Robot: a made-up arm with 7 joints. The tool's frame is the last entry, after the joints.
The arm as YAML. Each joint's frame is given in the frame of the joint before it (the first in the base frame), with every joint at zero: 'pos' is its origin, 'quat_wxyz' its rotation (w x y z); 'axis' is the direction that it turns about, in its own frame. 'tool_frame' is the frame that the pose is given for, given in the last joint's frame.
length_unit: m
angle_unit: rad
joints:
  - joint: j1
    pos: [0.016, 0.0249, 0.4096]
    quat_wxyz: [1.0, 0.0, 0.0, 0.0]
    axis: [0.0, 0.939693, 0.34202]
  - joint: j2
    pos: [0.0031, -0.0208, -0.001]
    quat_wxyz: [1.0, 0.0, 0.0, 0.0]
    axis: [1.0, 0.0, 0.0]
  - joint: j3
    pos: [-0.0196, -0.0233, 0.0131]
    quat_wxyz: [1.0, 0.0, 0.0, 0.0]
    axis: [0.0, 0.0, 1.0]
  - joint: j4
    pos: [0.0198, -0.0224, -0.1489]
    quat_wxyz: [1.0, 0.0, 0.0, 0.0]
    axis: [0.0, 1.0, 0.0]
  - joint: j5
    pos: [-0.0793, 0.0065, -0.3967]
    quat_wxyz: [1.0, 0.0, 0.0, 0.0]
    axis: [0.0, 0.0, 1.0]
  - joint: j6
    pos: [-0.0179, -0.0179, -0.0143]
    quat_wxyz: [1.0, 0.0, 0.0, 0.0]
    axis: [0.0, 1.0, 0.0]
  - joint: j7
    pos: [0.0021, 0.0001, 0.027]
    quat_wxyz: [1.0, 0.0, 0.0, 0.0]
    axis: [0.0, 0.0, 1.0]
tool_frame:
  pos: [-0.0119, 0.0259, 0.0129]
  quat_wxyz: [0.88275, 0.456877, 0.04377, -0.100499]
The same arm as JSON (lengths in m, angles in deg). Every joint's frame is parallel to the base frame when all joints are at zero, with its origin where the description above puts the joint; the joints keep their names.
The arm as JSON. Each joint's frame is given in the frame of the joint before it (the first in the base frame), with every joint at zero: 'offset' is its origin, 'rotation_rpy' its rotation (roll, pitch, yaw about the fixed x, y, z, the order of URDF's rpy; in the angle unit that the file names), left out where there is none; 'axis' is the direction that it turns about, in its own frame. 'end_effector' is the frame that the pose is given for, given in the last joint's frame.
{
  "length_unit": "m",
  "angle_unit": "deg",
  "chain": [
    {
      "id": "j1",
      "offset": [
        0.016,
        0.0249,
        0.4096
      ],
      "axis": [
        0.0,
        0.9397,
        0.342
      ]
    },
    {
      "id": "j2",
      "offset": [
        0.0031,
        -0.0208,
        -0.001
      ],
      "axis": [
        1.0,
        0.0,
        0.0
      ]
    },
    {
      "id": "j3",
      "offset": [
        -0.0196,
        -0.0233,
        0.0131
      ],
      "axis": [
        0.0,
        0.0,
        1.0
      ]
    },
    {
      "id": "j4",
      "offset": [
        0.0198,
        -0.0224,
        -0.1489
      ],
      "axis": [
        0.0,
        1.0,
        0.0
      ]
    },
    {
      "id": "j5",
      "offset": [
        -0.0793,
        0.0065,
        -0.3967
      ],
      "axis": [
        0.0,
        0.0,
        1.0
      ]
    },
    {
      "id": "j6",
      "offset": [
        -0.0179,
        -0.0179,
        -0.0143
      ],
      "axis": [
        0.0,
        1.0,
        0.0
      ]
    },
    {
      "id": "j7",
      "offset": [
        0.0021,
        0.0001,
        0.027
      ],
      "axis": [
        0.0,
        0.0,
        1.0
      ]
    }
  ],
  "end_effector": {
    "offset": [
      -0.0119,
      0.0259,
      0.0129
    ],
    "rotation_rpy": [
      54.04,
      9.74,
      -8.02
    ]
  }
}

